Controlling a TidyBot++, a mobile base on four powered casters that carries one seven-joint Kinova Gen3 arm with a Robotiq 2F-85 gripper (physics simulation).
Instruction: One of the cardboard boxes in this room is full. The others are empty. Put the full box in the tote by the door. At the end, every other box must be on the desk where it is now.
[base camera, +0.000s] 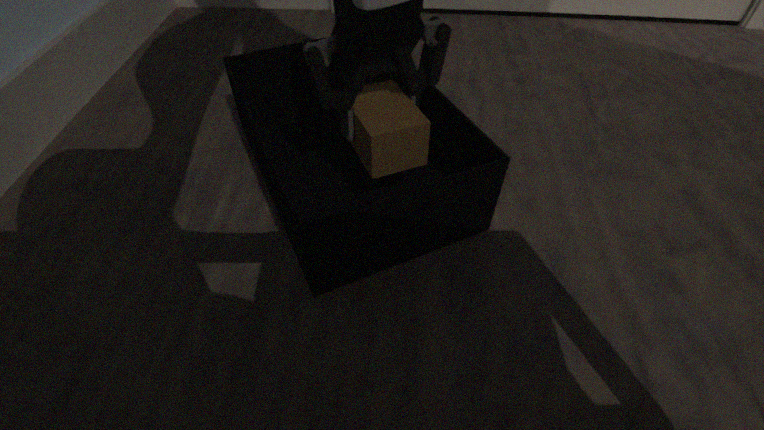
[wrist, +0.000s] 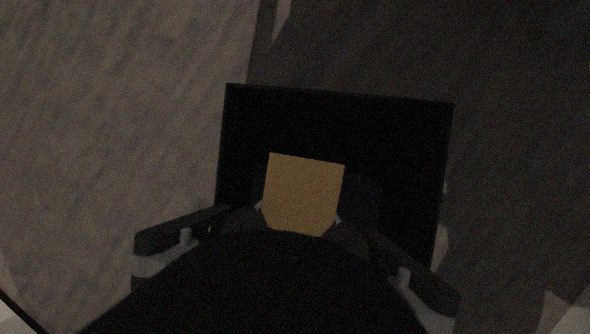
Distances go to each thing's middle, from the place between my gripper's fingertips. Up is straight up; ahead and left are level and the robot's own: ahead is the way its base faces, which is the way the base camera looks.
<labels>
I see the black tote (base camera: 343, 225) 20 mm ahead of my hand, 30 mm to the left of it and 30 mm below it.
</labels>
